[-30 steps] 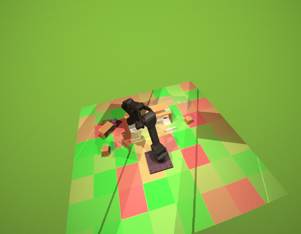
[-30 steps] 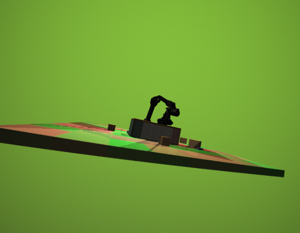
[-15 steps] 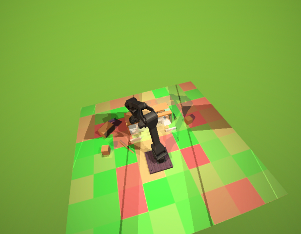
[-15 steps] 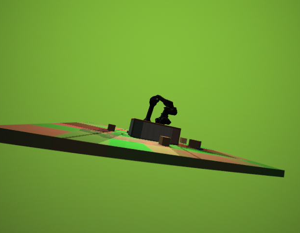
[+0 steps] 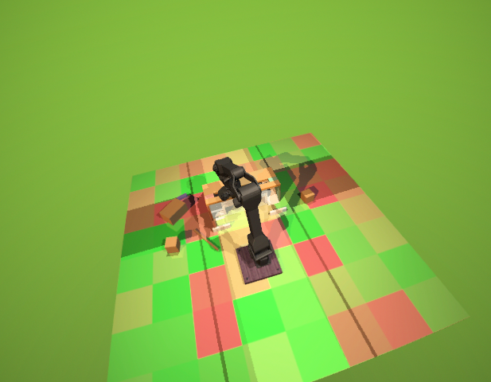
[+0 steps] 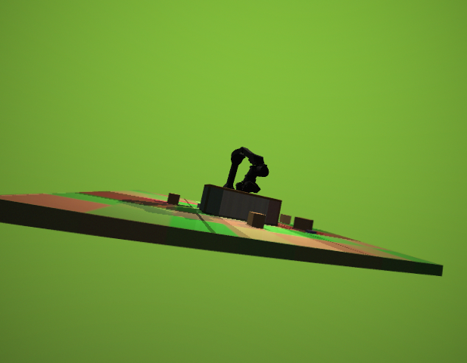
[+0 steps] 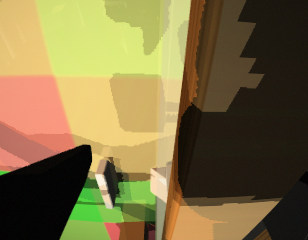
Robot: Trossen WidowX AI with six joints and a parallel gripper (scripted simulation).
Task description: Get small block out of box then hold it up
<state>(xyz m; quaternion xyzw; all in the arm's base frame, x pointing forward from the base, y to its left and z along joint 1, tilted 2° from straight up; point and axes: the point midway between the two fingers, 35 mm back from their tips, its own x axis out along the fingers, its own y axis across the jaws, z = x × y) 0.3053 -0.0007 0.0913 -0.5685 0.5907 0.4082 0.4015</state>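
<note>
Now: the clear-fronted box 30 mm ahead of my gripper tip and 30 mm below it.
</note>
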